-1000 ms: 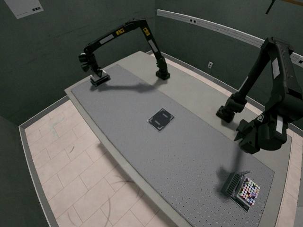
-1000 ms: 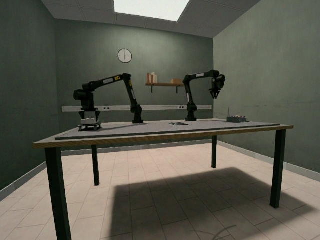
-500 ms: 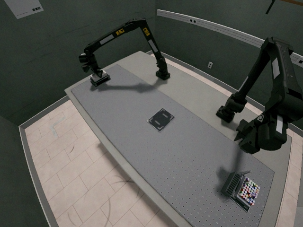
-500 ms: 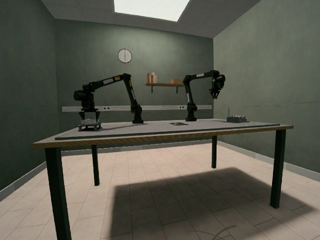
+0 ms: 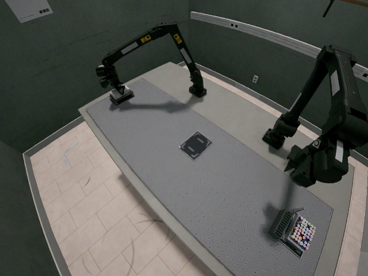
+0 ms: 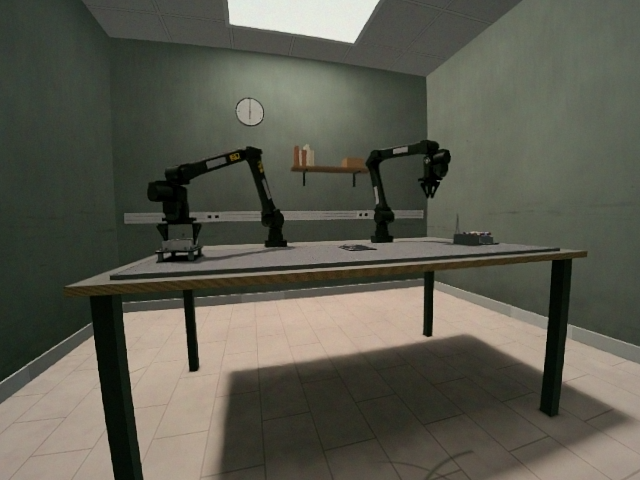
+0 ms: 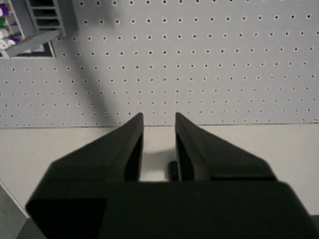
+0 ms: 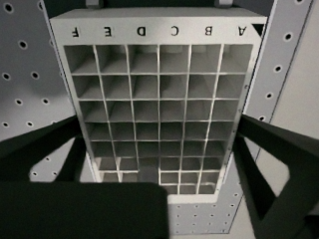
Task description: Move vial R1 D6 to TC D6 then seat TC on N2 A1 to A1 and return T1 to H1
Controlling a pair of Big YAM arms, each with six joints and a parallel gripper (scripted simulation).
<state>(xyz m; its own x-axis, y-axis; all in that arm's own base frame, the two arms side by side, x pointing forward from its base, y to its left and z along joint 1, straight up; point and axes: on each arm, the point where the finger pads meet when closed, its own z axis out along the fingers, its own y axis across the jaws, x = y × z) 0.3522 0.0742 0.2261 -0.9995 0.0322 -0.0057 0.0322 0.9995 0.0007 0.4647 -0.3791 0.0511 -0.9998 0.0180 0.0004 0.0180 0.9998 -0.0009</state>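
My right hand is right at the tube carrier. Round my right hand: slotted holder (1260 mm to the left, 50 mm behind, 40 mm below); black nest (20 mm below).
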